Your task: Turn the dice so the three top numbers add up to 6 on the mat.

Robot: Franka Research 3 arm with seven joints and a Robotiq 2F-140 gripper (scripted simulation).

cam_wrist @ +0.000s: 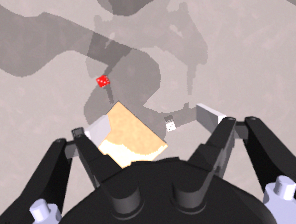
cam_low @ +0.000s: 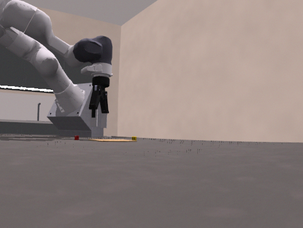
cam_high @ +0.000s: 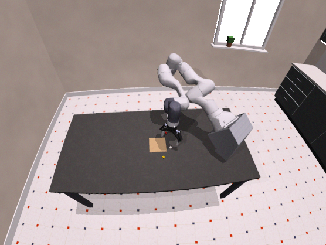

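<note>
The white die is 5 cm to the left of my hand, 5 cm below it and 1 cm ahead of it. From my hand the other things lie so: tan mat (10 cm ahead, 6 cm below, 2 cm to the right); then yellow die (11 cm to the left, 10 cm ahead, 5 cm below); then red die (11 cm to the right, 5 cm below, 1 cm behind).
</note>
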